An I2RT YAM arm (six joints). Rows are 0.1 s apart.
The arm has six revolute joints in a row. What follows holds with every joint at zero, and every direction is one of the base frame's. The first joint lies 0.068 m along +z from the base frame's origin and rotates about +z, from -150 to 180 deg. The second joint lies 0.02 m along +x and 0.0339 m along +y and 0.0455 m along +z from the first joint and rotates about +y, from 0 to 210 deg. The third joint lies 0.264 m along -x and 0.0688 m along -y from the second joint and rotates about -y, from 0 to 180 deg. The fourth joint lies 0.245 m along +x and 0.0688 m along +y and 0.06 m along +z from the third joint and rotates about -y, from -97 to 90 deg. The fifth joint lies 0.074 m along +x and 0.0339 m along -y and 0.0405 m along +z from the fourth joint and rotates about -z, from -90 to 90 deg. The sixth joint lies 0.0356 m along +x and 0.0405 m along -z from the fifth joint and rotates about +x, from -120 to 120 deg. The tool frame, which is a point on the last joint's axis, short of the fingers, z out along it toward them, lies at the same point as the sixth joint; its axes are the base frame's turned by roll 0, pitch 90 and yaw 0 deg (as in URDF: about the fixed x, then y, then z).
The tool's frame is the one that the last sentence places.
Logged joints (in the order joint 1, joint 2, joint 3, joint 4, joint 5, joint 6), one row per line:
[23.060 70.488 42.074 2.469 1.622 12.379]
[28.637 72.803 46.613 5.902 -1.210 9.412]
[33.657 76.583 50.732 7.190 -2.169 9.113]
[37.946 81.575 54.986 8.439 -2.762 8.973]
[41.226 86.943 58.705 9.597 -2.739 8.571]
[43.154 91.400 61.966 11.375 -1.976 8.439]
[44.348 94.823 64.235 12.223 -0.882 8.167]
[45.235 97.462 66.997 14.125 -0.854 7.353]
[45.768 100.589 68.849 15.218 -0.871 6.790]
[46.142 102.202 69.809 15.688 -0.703 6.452]
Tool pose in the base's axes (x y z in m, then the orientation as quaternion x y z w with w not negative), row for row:
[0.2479 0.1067 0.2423 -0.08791 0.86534 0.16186 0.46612]
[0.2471 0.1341 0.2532 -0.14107 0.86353 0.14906 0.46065]
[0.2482 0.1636 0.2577 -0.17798 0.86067 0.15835 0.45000]
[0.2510 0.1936 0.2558 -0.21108 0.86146 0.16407 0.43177]
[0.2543 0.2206 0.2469 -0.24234 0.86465 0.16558 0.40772]
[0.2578 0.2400 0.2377 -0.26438 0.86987 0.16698 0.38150]
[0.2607 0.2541 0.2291 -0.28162 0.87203 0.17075 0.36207]
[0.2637 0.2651 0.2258 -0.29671 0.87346 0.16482 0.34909]
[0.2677 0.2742 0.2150 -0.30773 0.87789 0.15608 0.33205]
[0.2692 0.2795 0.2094 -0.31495 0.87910 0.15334 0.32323]
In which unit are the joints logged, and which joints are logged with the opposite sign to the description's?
The joints are logged in degrees. Opposite sign: joint 4, joint 5.
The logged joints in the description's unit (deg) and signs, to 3 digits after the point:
[23.060 70.488 42.074 -2.469 -1.622 12.379]
[28.637 72.803 46.613 -5.902 1.210 9.412]
[33.657 76.583 50.732 -7.190 2.169 9.113]
[37.946 81.575 54.986 -8.439 2.762 8.973]
[41.226 86.943 58.705 -9.597 2.739 8.571]
[43.154 91.400 61.966 -11.375 1.976 8.439]
[44.348 94.823 64.235 -12.223 0.882 8.167]
[45.235 97.462 66.997 -14.125 0.854 7.353]
[45.768 100.589 68.849 -15.218 0.871 6.790]
[46.142 102.202 69.809 -15.688 0.703 6.452]

